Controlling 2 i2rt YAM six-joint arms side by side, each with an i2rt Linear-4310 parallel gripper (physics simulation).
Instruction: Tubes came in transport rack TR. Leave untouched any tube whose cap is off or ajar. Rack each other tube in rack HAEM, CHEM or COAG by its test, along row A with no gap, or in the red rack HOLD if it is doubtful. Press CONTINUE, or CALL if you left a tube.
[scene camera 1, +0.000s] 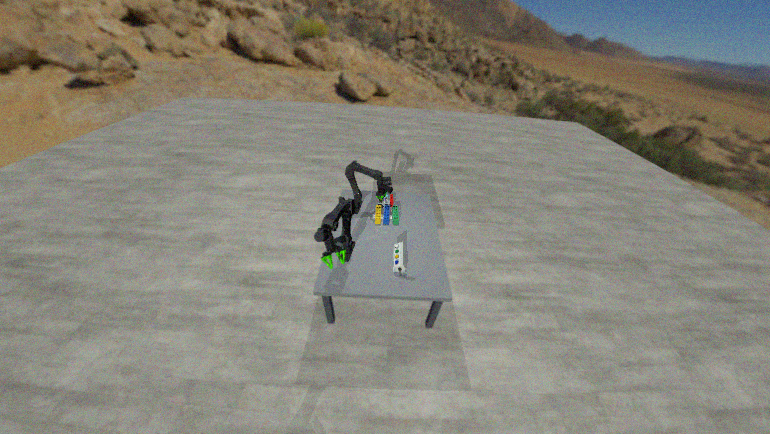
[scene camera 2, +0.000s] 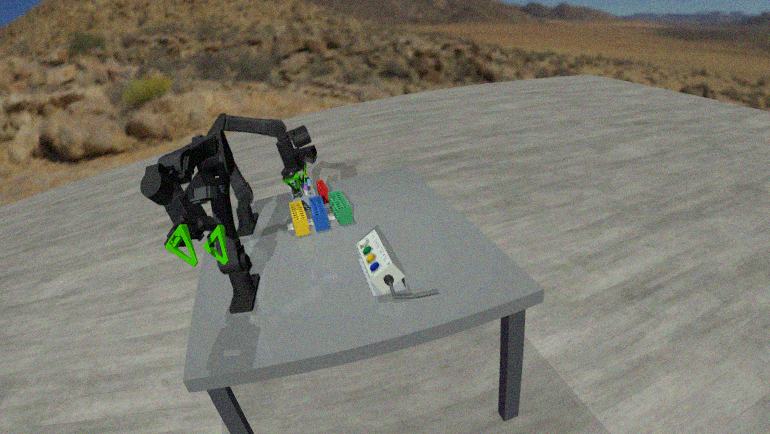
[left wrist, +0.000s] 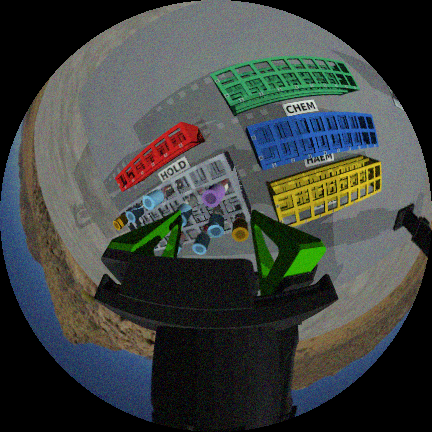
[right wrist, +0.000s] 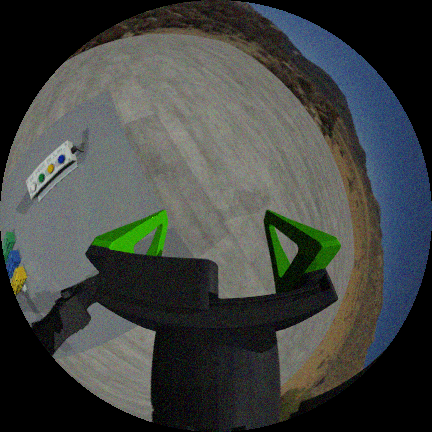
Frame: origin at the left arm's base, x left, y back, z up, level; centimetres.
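Where they show: left gripper, between the fingertips: (scene camera 1: 382, 198) (scene camera 2: 300, 187) (left wrist: 215, 215); right gripper, between the fingertips: (scene camera 1: 337, 266) (scene camera 2: 211, 263) (right wrist: 215, 214); left arm's base, origin of its link: (scene camera 1: 356, 207) (scene camera 2: 247, 225); right arm's base, origin of its link: (scene camera 1: 347, 251) (scene camera 2: 245, 294) (right wrist: 85, 292).
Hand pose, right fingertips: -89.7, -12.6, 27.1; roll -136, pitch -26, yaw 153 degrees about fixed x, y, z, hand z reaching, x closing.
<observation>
Each offset is from my right fingertips to the centre of the thing, as dx, dy, dz. "pt": to the spot under its first point.
The grey transport rack @[pt +94.5, -14.9, -23.0] (left wrist: 227, 160) holds several capped tubes: a purple-capped tube @[+95.6, -12.5, -22.0] (left wrist: 214, 196), an orange-capped tube @[+94.7, -8.3, -22.0] (left wrist: 240, 232), light-blue-capped ones such as one tube @[+97.1, -9.8, -22.0] (left wrist: 215, 230) and another @[+102.4, -13.7, -22.0] (left wrist: 153, 200). Some are hidden behind a finger; cap seating is hard to tell. My left gripper (scene camera 1: 381, 197) (scene camera 2: 296, 181) (left wrist: 215, 215) is open and empty above this rack, the purple cap showing between and beyond its fingertips. My right gripper (scene camera 1: 337, 264) (scene camera 2: 210, 263) (right wrist: 215, 214) is open and empty, away from the racks. The red rack @[+104.1, -18.3, -24.2] (left wrist: 159, 152) (scene camera 2: 322, 189) lies beside a HOLD label @[pt +103.5, -15.5, -26.9] (left wrist: 173, 170).
Green rack @[+83.1, -24.6, -24.2] (left wrist: 285, 80) (scene camera 2: 340, 208), blue rack @[+81.5, -16.8, -24.2] (left wrist: 314, 139) (scene camera 2: 319, 214) and yellow rack @[+80.3, -9.5, -24.2] (left wrist: 327, 192) (scene camera 2: 299, 218) stand side by side. CHEM label @[pt +82.5, -20.7, -26.9] (left wrist: 300, 107) lies between green and blue, HAEM label @[pt +81.1, -12.6, -26.9] (left wrist: 319, 159) between blue and yellow. A button panel @[+34.5, -33.6, -22.9] (scene camera 1: 401, 257) (scene camera 2: 383, 257) (right wrist: 67, 150) stands apart.
</observation>
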